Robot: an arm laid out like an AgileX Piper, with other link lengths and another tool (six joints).
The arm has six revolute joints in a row. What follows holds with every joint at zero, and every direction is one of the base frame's. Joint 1 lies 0.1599 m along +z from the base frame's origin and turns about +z. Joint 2 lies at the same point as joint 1 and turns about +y. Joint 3 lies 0.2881 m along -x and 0.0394 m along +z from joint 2 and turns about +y. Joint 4 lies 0.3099 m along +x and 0.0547 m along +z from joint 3 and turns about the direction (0.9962, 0, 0.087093). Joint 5 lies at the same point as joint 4 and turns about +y. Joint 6 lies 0.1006 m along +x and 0.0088 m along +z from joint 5 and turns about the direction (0.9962, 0, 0.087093). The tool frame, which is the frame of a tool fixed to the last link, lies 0.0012 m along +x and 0.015 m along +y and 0.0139 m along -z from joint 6; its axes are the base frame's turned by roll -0.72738, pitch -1.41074 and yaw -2.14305 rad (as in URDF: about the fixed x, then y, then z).
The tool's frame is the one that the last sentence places.
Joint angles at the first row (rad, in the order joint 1, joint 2, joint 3, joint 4, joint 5, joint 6):
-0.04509 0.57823 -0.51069 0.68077 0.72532 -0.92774
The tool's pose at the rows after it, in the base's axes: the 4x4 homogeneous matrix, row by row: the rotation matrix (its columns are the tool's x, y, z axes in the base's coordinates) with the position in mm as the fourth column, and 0 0 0 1 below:
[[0.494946 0.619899 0.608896 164.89], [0.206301 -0.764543 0.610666 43.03], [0.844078 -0.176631 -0.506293 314.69], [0 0 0 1]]
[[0.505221 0.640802 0.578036 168.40], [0.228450 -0.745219 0.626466 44.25], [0.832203 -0.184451 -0.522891 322.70], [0 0 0 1]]
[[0.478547 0.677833 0.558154 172.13], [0.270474 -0.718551 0.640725 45.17], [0.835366 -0.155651 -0.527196 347.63], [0 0 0 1]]
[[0.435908 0.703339 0.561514 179.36], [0.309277 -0.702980 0.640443 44.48], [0.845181 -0.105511 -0.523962 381.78], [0 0 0 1]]
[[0.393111 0.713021 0.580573 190.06], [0.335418 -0.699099 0.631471 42.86], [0.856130 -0.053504 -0.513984 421.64], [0 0 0 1]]
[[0.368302 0.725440 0.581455 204.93], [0.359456 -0.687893 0.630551 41.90], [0.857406 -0.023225 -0.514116 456.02], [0 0 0 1]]
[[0.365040 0.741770 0.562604 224.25], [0.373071 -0.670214 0.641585 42.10], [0.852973 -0.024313 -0.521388 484.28], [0 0 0 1]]
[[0.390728 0.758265 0.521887 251.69], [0.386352 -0.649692 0.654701 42.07], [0.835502 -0.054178 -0.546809 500.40], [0 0 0 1]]
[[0.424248 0.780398 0.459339 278.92], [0.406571 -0.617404 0.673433 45.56], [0.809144 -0.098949 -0.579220 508.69], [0 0 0 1]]
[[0.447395 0.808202 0.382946 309.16], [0.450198 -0.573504 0.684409 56.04], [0.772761 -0.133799 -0.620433 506.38], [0 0 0 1]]
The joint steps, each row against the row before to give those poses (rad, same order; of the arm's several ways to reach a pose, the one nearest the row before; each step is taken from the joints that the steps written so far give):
0.00002 0.04395 -0.00594 -0.00004 0.01012 -0.00217
0.00001 0.03296 -0.04174 -0.00098 0.04313 -0.01010
-0.00007 0.03237 -0.09152 -0.01017 0.06053 -0.01606
0.00001 0.04678 -0.12515 -0.02424 0.04736 -0.00308
0.00003 0.06566 -0.15274 -0.03265 0.03875 0.01621
-0.00001 0.08760 -0.15425 -0.02021 0.04779 0.00908
0.00001 0.10535 -0.15492 -0.00486 0.06029 0.01236
0.00001 0.12646 -0.14475 -0.00170 0.06606 0.01214
0.01309 0.12428 -0.13381 -0.00210 0.07504 0.01579
0.04003 0.12639 -0.11608 -0.01796 0.05619 0.00635

